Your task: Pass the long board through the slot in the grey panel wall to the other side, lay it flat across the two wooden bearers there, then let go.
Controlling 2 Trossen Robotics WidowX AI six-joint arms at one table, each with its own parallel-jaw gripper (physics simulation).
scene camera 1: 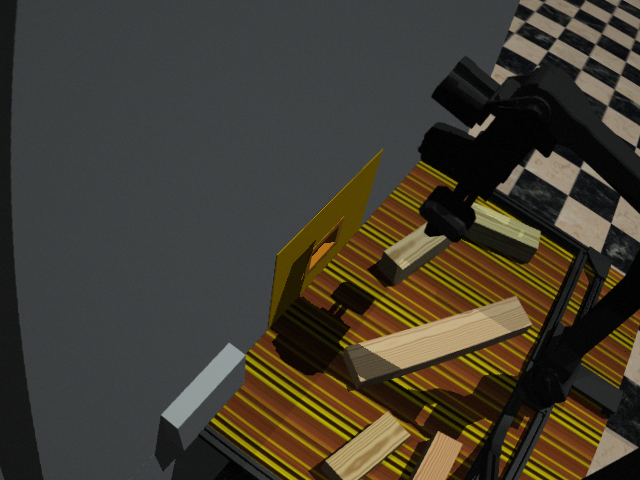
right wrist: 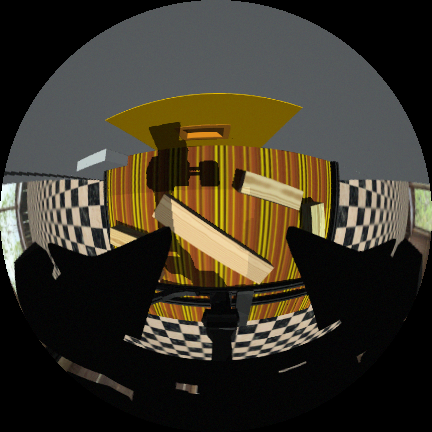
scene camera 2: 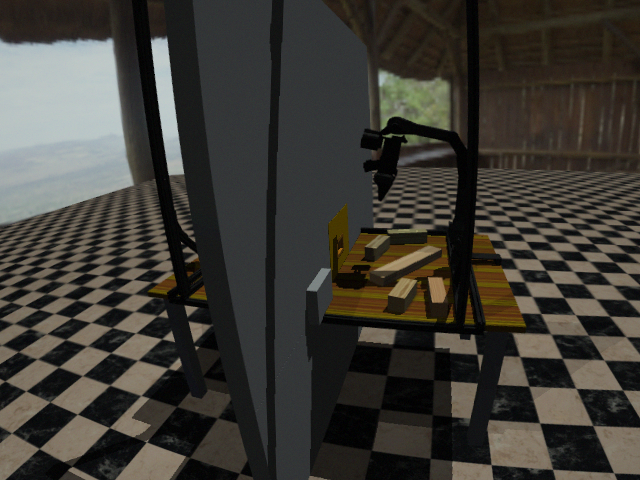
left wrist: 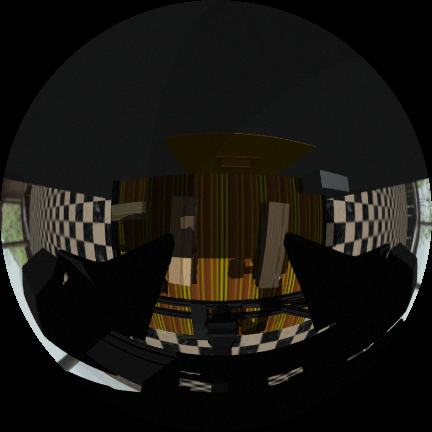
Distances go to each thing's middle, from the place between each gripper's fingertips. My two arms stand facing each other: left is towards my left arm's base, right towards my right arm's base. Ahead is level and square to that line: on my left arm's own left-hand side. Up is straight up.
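Scene:
The grey block (scene camera 1: 195,407) is a good way to the left of my right hand, a good way below it and far behind it. As for my left hand, the grey block is well below that hand, far behind it, and some way to the right of it.

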